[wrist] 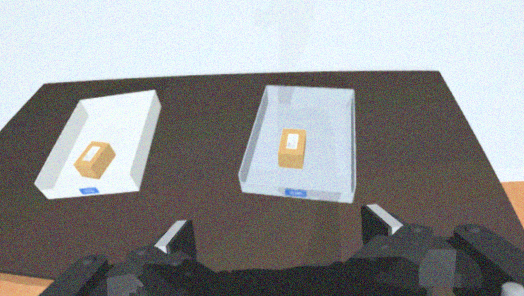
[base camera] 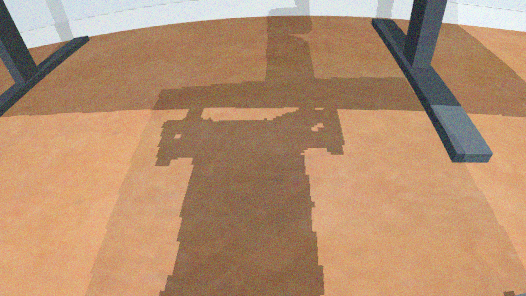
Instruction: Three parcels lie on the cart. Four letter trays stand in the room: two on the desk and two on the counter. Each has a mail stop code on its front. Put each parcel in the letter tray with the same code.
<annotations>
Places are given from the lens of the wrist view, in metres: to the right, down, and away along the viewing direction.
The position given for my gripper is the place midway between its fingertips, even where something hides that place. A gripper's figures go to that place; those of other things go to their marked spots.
my gripper (wrist: 277, 231): 0.01, 0.04, 0.16
grey letter tray (wrist: 327, 114): 0.19, -0.10, 0.92
dark grey desk leg (wrist: 417, 156): 0.40, 0.02, 0.78
</annotations>
